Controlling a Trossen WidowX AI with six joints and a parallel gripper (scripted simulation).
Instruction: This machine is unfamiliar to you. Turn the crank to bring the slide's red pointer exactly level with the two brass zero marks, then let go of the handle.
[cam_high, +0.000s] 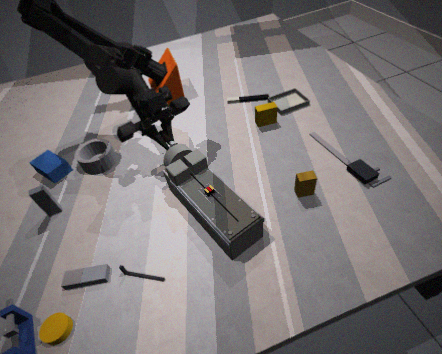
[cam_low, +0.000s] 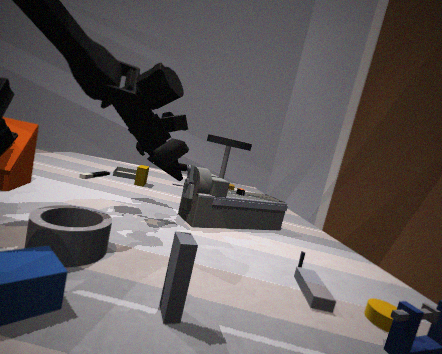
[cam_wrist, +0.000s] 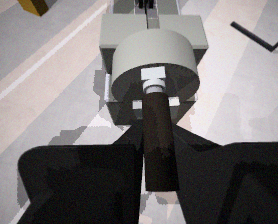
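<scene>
My gripper tip is 20 mm past the dark crank handle, 10 mm to the left of it and 30 mm below it. The rest, counted from my gripper tip: black hex key 260 mm ahead, 130 mm to the right, 80 mm below; then blue block 130 mm behind, 350 mm to the right, 70 mm below; then red pointer 150 mm ahead, 60 mm to the left, 10 mm below.
</scene>
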